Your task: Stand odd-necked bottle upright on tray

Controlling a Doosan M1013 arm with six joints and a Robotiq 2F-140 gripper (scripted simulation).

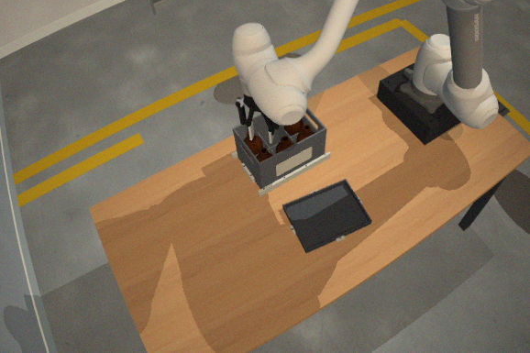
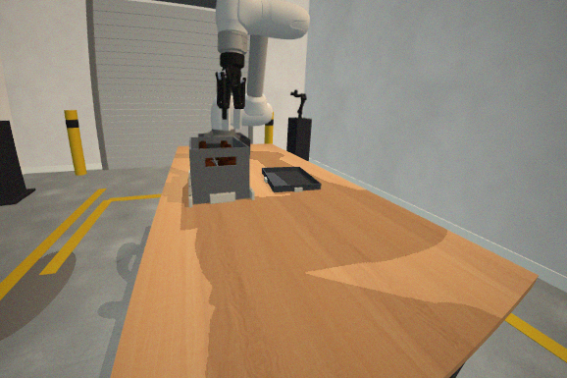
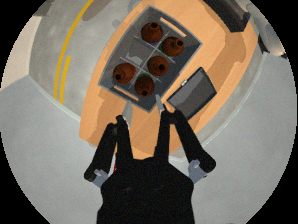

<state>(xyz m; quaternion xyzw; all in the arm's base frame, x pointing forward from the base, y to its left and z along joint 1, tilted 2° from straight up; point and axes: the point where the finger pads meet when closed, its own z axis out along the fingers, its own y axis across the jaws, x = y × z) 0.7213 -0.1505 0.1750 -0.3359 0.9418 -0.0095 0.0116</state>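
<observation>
Now: the glass bottle 90 mm behind my hand, 10 mm to the left of it and 170 mm below it. Also, from my hand: dark tray 60 mm behind, 270 mm to the left, 250 mm below; then grey crate 100 mm behind, 30 mm to the right, 170 mm below.
</observation>
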